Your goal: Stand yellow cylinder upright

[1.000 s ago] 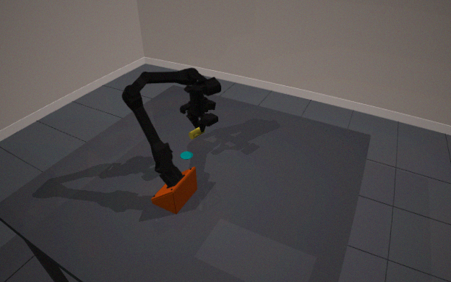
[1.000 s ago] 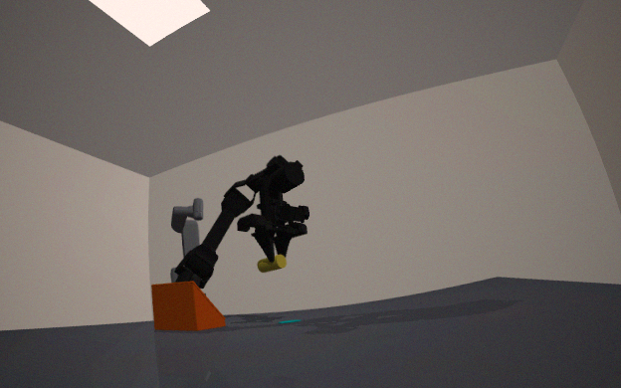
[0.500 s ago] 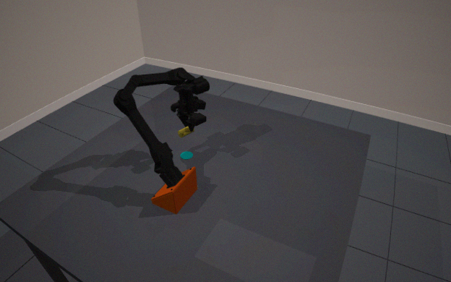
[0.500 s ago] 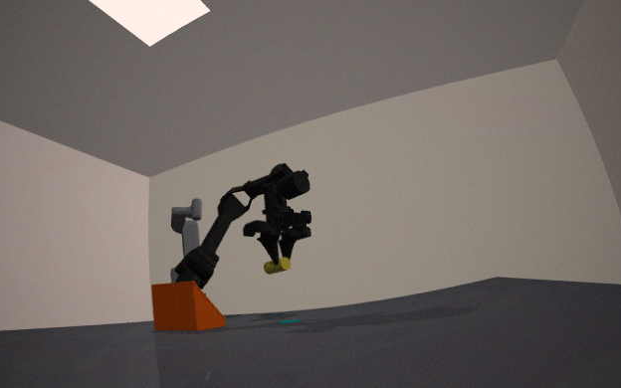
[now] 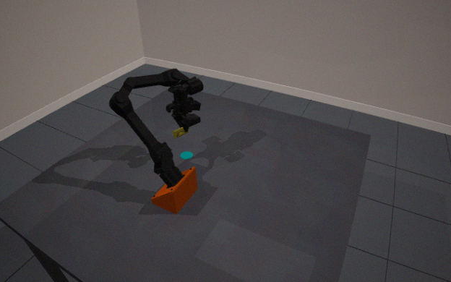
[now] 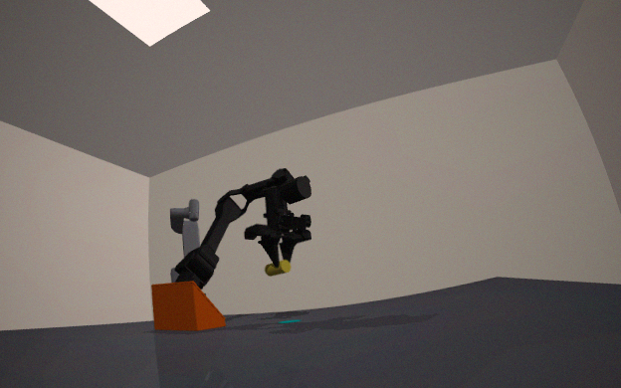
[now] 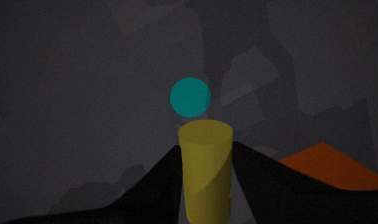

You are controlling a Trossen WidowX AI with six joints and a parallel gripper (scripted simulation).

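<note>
My gripper tip is 14 cm above the cyan circle. Also, from my gripper tip: yellow tall cylinder 2 cm behind, 1 cm to the left.
</note>
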